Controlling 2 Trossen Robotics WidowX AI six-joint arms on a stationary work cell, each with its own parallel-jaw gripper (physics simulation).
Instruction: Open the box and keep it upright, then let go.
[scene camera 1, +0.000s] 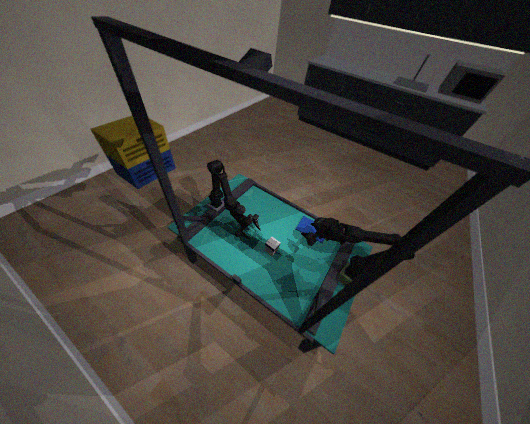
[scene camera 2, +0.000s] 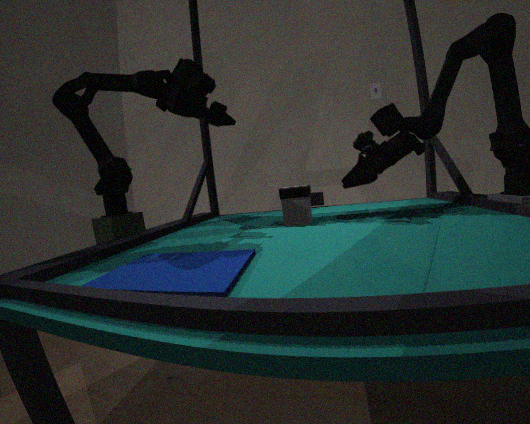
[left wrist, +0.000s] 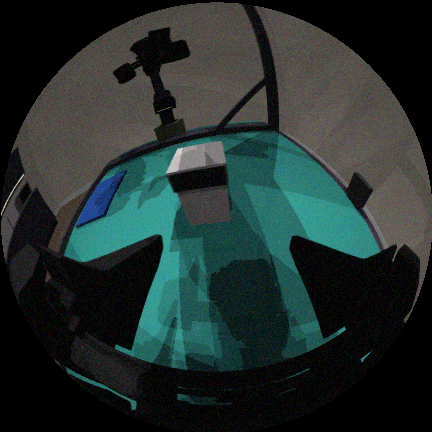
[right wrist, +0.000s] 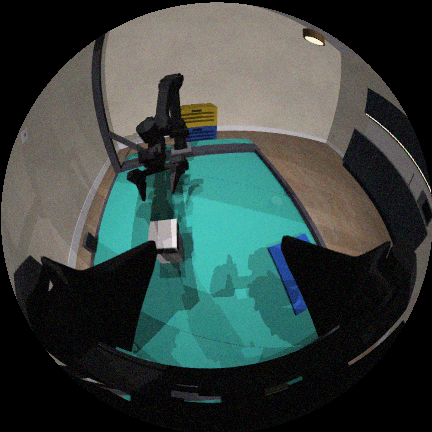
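The box is small and grey with a pale top and a dark band under its top edge. It stands upright on the teal table, its lid looking flat and closed. My left gripper is open and empty. In scene camera 2 it hangs above the table to the right of the box, apart from it. My right gripper is open and empty, higher up and to the left of the box in scene camera 2. The box's inside is hidden.
A flat blue panel lies on the table near one edge. A dark frame rises around the teal table. A small dark block sits at the table's edge.
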